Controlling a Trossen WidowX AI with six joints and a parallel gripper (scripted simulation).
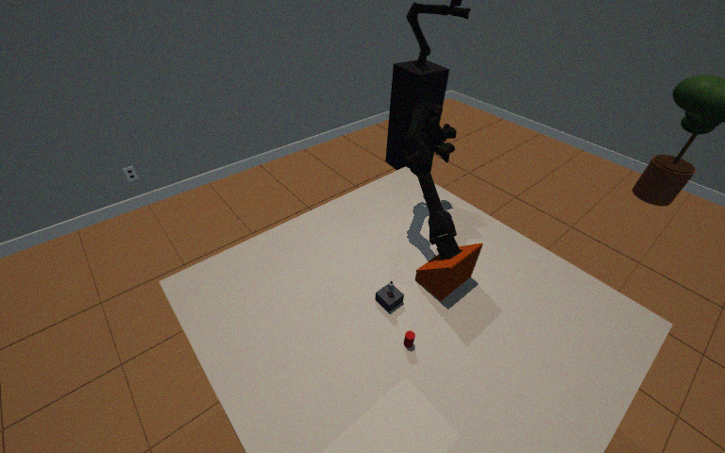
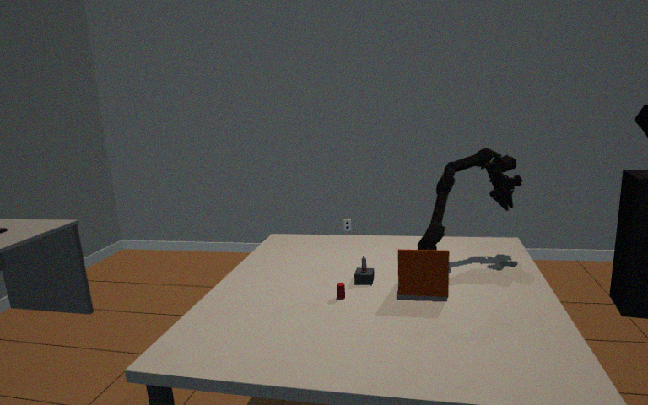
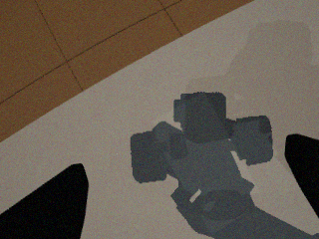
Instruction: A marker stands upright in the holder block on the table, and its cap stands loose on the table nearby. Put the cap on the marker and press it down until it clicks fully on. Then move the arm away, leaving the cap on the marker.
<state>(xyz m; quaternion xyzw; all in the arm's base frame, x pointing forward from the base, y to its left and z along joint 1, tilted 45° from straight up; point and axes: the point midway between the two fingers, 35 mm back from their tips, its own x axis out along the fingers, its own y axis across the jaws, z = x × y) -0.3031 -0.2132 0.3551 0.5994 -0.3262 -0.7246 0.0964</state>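
Now: the red cap 60 cm ahead of my gripper tip, 54 cm to the left of it and 20 cm below it. The rest, counted from my gripper tip: holder block 55 cm ahead, 37 cm to the left, 20 cm below.
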